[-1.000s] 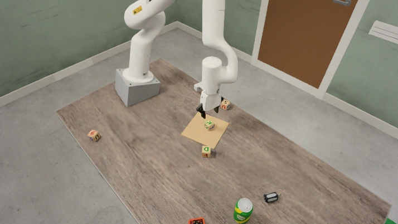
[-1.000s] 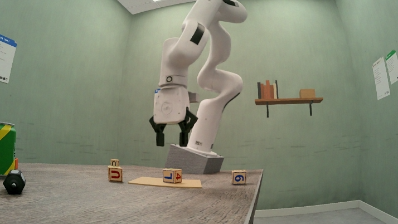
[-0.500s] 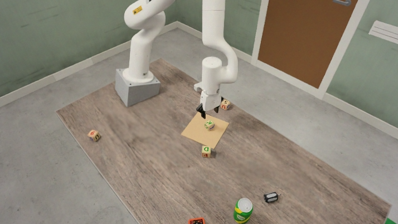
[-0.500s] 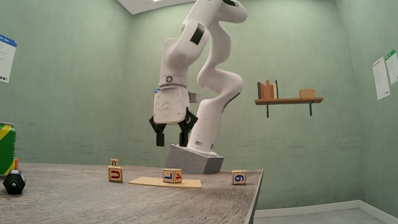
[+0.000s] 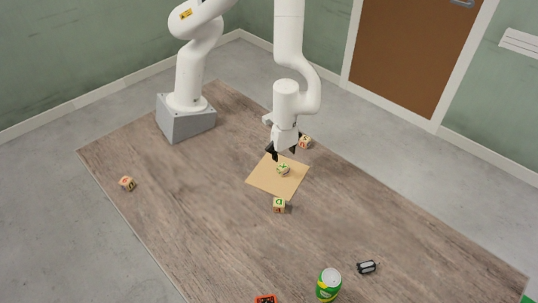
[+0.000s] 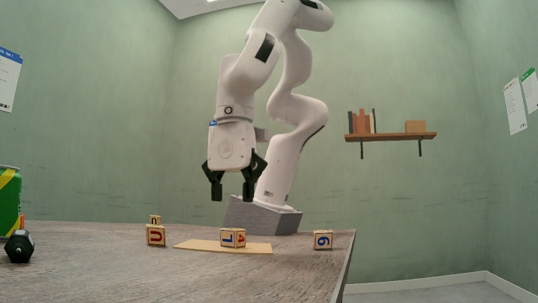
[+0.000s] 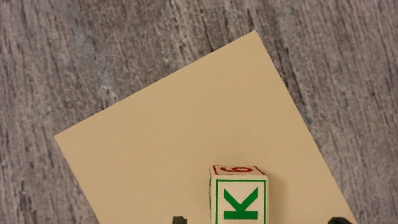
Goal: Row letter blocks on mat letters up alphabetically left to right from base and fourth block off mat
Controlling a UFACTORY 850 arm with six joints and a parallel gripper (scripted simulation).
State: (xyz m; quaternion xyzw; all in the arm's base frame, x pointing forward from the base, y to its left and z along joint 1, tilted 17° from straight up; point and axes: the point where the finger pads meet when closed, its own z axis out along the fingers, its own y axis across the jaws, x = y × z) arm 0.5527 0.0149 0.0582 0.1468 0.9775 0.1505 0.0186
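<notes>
Now: hand 12 cm above the tan mat, 2 cm to the left of it and 1 cm past it. Also, from my hand: D block (14 cm to the right, 10 cm below, 10 cm ahead); black object (47 cm ahead, 13 cm to the right, 10 cm below); green can (41 cm ahead, 29 cm to the right, 6 cm below).
</notes>
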